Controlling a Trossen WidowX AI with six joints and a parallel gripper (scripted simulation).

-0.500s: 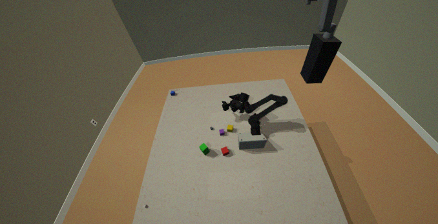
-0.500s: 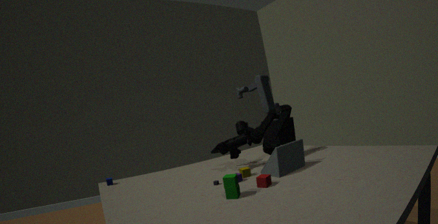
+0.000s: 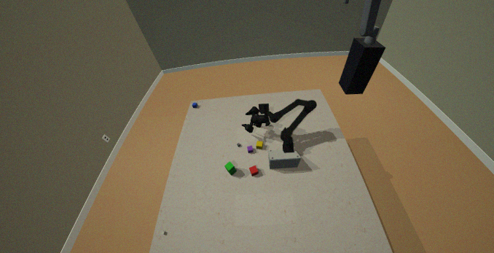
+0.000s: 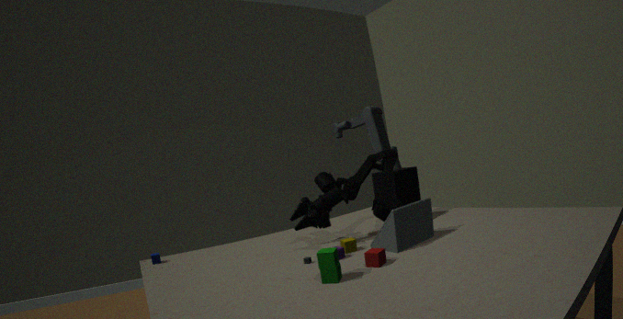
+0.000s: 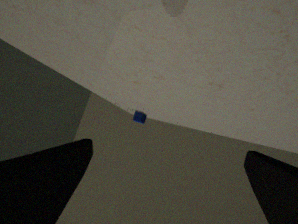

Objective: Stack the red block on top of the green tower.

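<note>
My gripper tip is now 36 cm to the right of the red block, 8 cm above it and 7 cm past it. From my gripper tip the other things lie so: purple block: 20 cm to the left, 8 cm below, 5 cm behind; yellow block: 17 cm to the left, 11 cm behind, 8 cm below; small grey cube: 16 cm to the left, 9 cm below, 4 cm ahead.
</note>
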